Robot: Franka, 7 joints.
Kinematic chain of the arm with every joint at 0, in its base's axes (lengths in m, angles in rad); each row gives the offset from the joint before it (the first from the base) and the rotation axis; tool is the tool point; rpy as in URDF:
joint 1: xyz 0 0 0.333 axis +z
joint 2: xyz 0 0 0 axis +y
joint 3: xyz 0 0 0.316 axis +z
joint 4: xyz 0.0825 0 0 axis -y
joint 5: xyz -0.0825 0 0.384 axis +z
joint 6: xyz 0 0 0 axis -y
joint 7: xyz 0.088 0 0 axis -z
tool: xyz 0 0 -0.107 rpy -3.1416 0 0
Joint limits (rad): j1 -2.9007..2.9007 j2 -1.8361..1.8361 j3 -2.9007..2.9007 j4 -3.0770..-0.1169 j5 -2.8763..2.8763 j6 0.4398..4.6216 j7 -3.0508..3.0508
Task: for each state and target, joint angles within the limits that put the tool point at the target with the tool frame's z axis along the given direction. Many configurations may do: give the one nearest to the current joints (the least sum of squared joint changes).
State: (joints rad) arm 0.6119 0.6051 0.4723 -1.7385 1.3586 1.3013 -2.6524
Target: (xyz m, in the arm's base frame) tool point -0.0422 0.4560 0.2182 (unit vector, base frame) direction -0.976 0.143 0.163
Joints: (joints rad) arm 0.8035 0.4184 0.6063 -2.3957 1.4920 1.6132 -2.6524
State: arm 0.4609 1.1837 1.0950 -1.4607 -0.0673 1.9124 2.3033
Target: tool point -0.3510 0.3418 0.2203 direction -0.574 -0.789 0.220
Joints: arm 0.8474 1.5307 1.3164 -2.2511 0.2629 2.0772 2.3033
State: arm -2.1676 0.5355 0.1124 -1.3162 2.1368 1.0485 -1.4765
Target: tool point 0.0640 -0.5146 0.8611 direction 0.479 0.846 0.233
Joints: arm -1.7796 0.5437 0.3333 -0.6916 2.1924 0.7877 -1.4765
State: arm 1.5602 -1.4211 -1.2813 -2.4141 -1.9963 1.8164 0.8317
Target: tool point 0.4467 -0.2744 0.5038 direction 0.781 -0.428 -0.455
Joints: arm 1.1799 -1.6204 -1.1469 -2.2791 -2.1409 1.9756 0.8317
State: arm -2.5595 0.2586 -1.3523 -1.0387 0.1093 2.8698 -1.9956
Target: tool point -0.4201 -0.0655 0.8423 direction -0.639 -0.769 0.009
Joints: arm -1.9688 -0.6657 -0.5965 -1.9022 0.5605 2.7861 -1.9956
